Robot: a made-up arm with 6 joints.
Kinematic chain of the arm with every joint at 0, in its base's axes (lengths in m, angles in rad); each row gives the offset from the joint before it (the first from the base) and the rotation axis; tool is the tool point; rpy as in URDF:
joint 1: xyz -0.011 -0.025 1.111 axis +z
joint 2: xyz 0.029 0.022 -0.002 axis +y
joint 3: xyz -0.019 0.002 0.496 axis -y
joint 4: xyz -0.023 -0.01 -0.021 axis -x
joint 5: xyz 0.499 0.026 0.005 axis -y
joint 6: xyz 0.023 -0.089 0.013 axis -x
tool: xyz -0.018 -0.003 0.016 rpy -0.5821 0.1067 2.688
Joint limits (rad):
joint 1: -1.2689..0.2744
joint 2: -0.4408..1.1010
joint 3: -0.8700..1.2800
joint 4: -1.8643..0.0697
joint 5: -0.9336..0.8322
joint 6: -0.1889..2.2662
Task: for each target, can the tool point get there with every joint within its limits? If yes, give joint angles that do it. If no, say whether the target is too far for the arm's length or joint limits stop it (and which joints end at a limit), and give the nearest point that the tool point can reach.
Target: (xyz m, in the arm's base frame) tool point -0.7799 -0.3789 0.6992
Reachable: no: joint limits stop it (at a limit: joint 1, joint 2, joint 3, joint 6) | nearest point 0.0052 -0.2782 0.9048 | short by 0.818 m
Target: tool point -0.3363 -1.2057 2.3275
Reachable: no: too far | nearest point 0.1293 -0.6653 1.8683 | short by 0.848 m
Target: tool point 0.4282 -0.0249 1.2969
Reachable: yes | joints 0.0389 0.1451 -0.4112 -1.5063 0.6681 0.9323
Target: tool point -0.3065 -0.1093 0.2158
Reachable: no: joint limits stop it (at a limit: joint 1, joint 2, joint 5, joint 6) | nearest point 0.0161 -0.2996 0.8859 | short by 0.768 m
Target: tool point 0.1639 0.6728 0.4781
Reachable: no: joint limits stop it (at a limit: joint 1, joint 2, joint 4, joint 5, joint 6) | nearest point 0.3710 0.1002 0.8442 | short by 0.710 m
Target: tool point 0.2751 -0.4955 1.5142
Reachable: yes | joints -1.0424 0.1185 0.0758 -1.6404 -0.7557 2.0654
